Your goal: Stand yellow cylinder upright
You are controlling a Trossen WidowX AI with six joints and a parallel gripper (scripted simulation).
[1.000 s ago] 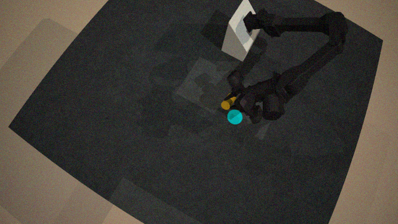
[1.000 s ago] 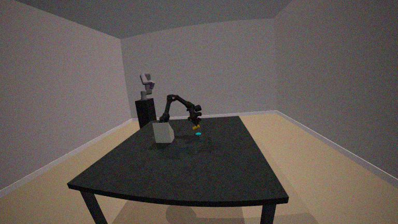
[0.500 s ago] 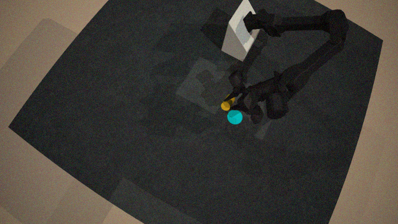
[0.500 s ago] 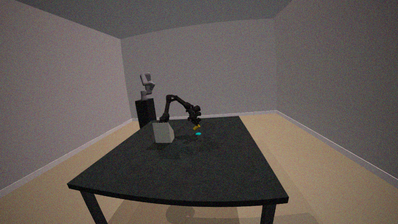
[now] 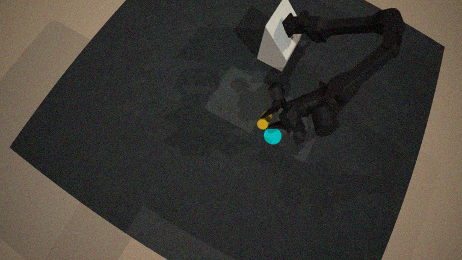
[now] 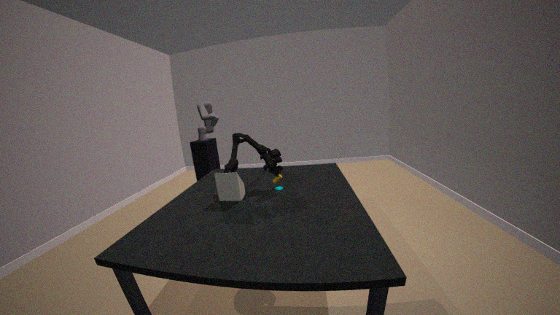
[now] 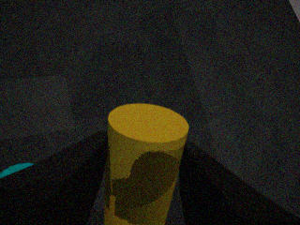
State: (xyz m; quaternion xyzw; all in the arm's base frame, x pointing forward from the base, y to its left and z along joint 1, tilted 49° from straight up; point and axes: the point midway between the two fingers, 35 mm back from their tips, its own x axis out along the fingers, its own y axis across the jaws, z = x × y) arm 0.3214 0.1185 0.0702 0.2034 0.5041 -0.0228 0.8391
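Now: gripper tip 2 cm past the cyan circle, 4 cm to the right of it and 11 cm above it. Also, from my gripper tip: yellow tall cylinder (2 cm behind, 1 cm below).
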